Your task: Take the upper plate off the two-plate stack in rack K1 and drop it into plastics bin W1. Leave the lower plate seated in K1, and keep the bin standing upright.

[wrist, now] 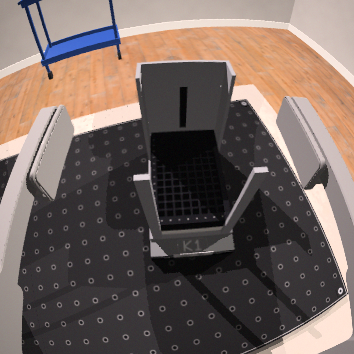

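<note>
Rack K1 (pixel 159 246) stands upright near the middle of the wrist view, with a tall slotted back wall, front corner posts and its label on the front base. A black plate (pixel 190 192) with a grid of square wells sits inside the rack, between the posts. A thin paler band shows under its front edge; I cannot tell if this is the lower plate. My gripper (pixel 177 147) is open, with one finger at the far left and one at the far right. The fingers stand well apart from the rack and hold nothing. Bin W1 does not show.
The rack stands on a dark perforated board (pixel 95 240) with a pale surround. A blue cart (pixel 82 45) stands on the wooden floor at the upper left, near the wall. The rack's posts and back wall rise around the black plate.
</note>
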